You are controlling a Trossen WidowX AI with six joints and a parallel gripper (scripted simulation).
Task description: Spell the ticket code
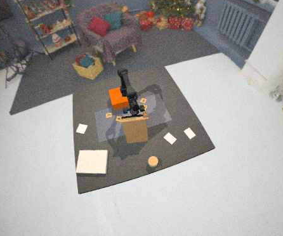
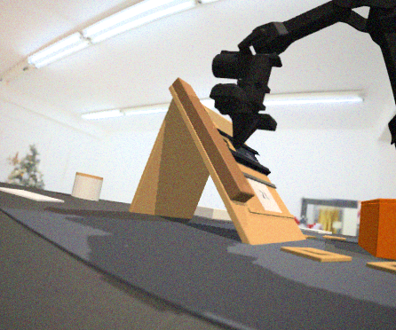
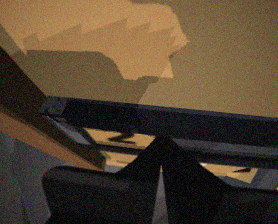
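My gripper tip is 9 cm above the white ticket, 6 cm past it and 3 cm to the left of it. Also, from my gripper tip: small cylinder (41 cm ahead, 13 cm below, 9 cm to the left).
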